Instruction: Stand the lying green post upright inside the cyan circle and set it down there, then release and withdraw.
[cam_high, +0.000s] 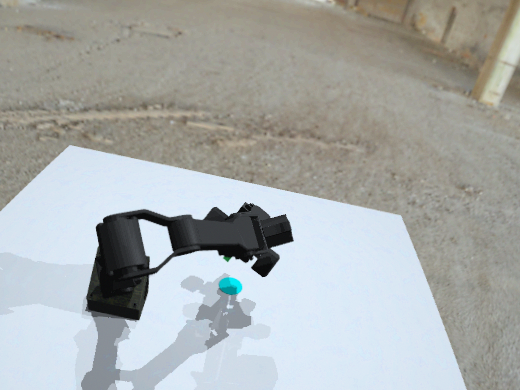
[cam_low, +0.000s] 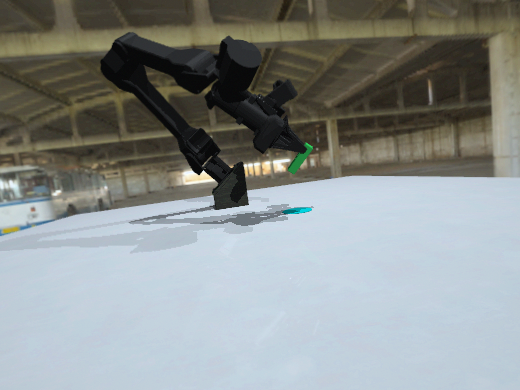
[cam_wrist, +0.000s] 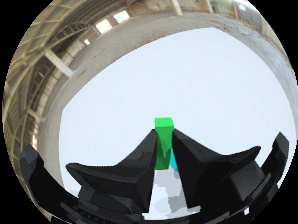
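The cyan circle lies 120 mm below my gripper tip and 30 mm to the right of it. Round my gripper tip: green post: 20 mm below, 10 mm to the right, 10 mm behind.
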